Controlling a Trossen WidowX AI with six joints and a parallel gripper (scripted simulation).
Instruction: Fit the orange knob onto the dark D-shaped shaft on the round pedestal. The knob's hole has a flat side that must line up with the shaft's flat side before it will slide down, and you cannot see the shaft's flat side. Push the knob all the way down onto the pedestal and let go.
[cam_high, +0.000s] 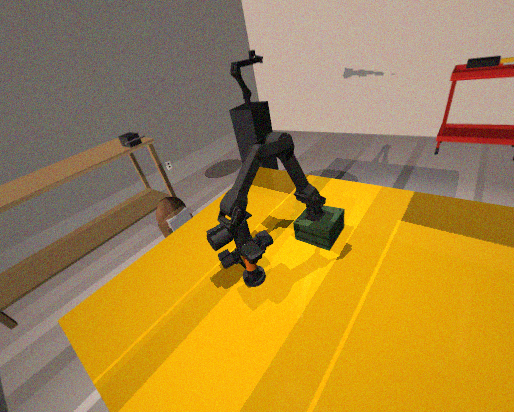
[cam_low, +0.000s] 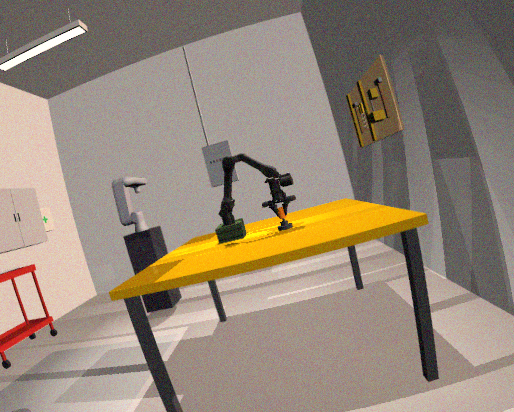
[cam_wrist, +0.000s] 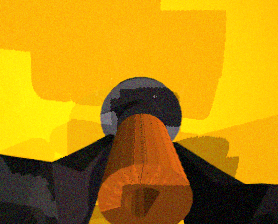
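My gripper tip is 20 mm below the orange knob. Also, from my gripper tip: pedestal: 40 mm below.
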